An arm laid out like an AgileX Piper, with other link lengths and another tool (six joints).
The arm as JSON. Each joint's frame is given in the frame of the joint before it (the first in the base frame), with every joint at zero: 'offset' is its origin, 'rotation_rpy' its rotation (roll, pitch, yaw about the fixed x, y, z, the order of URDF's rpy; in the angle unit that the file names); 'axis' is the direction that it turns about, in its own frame. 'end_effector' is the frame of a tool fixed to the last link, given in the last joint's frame.
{
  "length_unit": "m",
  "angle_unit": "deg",
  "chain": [
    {
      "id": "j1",
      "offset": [
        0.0,
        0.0,
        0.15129
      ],
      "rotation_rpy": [
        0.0,
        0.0,
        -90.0
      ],
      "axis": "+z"
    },
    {
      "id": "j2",
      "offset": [
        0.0,
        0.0,
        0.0
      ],
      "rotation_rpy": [
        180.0,
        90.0,
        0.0
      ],
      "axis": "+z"
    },
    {
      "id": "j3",
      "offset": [
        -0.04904,
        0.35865,
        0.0
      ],
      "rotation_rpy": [
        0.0,
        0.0,
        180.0
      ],
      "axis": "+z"
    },
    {
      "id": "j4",
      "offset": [
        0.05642,
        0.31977,
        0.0
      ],
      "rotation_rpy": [
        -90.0,
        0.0,
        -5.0
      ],
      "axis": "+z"
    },
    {
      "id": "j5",
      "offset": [
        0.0,
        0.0,
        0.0
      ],
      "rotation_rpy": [
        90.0,
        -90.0,
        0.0
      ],
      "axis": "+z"
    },
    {
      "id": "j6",
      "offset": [
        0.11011,
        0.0,
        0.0
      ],
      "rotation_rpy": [
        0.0,
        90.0,
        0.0
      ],
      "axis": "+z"
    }
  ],
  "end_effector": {
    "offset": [
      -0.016,
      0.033,
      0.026
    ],
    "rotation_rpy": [
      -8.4,
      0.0,
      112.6
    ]
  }
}
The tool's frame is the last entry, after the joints.
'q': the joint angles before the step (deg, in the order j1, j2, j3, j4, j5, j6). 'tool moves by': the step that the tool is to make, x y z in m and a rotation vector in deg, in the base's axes. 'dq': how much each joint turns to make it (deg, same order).
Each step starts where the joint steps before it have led.
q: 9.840 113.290 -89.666 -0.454 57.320 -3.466
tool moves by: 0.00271 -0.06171 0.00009 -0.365 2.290 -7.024
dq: -7.040 -0.001 0.001 -0.110 2.315 0.001
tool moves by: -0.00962 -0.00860 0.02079 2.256 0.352 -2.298
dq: -1.616 -2.320 -0.001 2.368 2.594 -0.001
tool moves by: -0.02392 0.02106 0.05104 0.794 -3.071 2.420
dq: 2.462 -6.103 -0.002 0.656 3.005 0.000
